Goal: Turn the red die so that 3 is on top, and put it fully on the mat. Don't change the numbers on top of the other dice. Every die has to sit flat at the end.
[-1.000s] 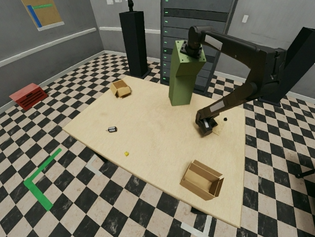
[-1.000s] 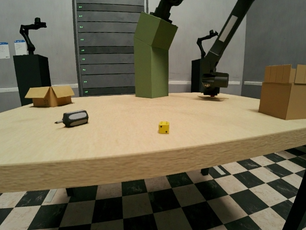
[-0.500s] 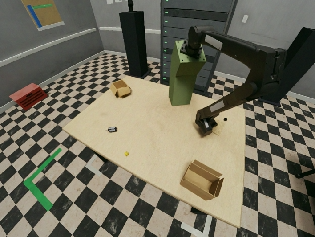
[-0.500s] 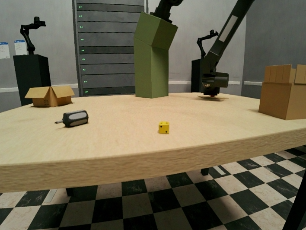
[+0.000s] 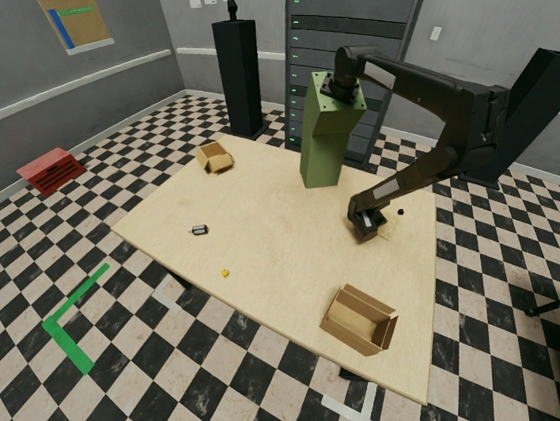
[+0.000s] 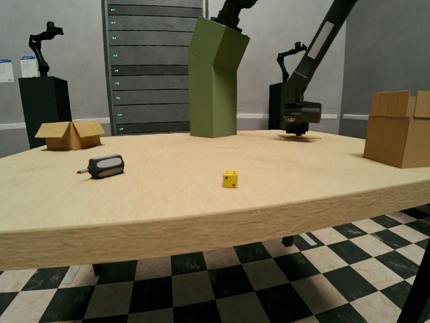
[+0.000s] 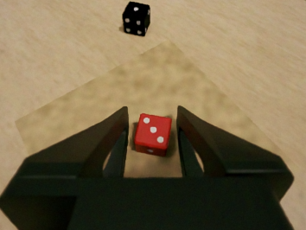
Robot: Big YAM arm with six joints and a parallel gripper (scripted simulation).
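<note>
Right now my hand is 1 cm above the red die. The rest, counted from my hand: cardboard box: 45 cm ahead, 4 cm to the right, 4 cm above; then black die: 8 cm behind, 7 cm to the left, 1 cm below; then tan mat: 2 cm below, 1 cm to the right.
</note>
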